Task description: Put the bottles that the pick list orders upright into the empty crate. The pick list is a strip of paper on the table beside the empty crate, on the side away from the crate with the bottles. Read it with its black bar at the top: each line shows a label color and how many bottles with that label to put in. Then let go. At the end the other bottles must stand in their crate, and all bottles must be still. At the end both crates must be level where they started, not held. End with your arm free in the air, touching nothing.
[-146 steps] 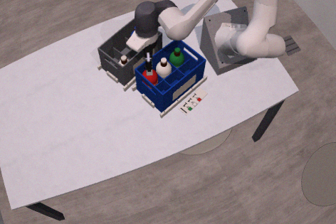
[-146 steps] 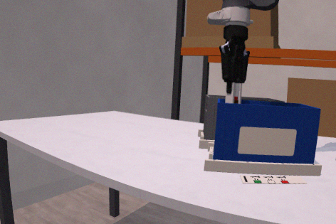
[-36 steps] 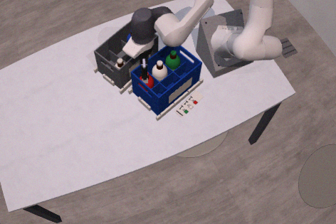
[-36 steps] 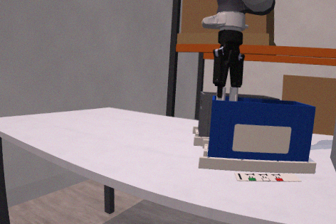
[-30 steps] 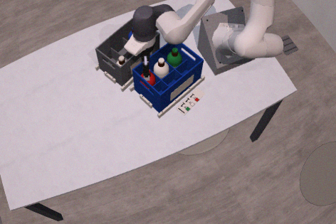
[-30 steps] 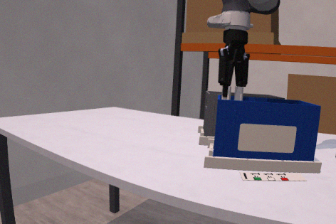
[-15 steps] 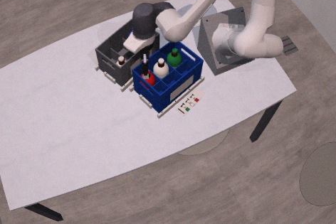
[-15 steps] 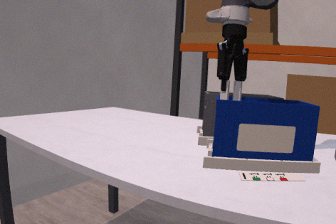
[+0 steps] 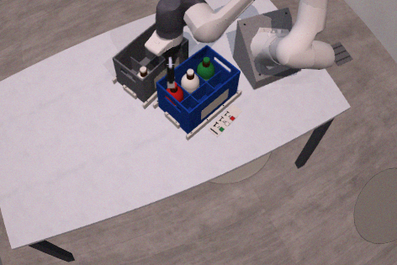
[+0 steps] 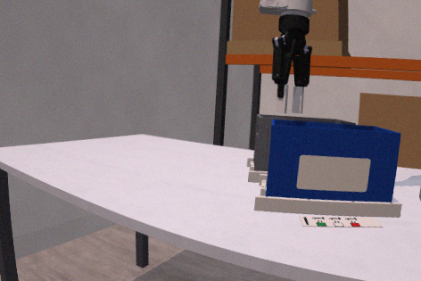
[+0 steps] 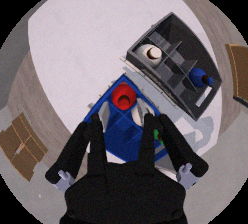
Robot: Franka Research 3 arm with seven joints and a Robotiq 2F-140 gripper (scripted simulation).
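The red bottle is 140 mm below my hand and 10 mm behind it. Round my hand: green bottle: 170 mm behind, 140 mm below, 70 mm to the right; then grey crate: 200 mm to the right, 140 mm below, 30 mm ahead; then blue crate: 140 mm below, 110 mm behind, 10 mm to the left.
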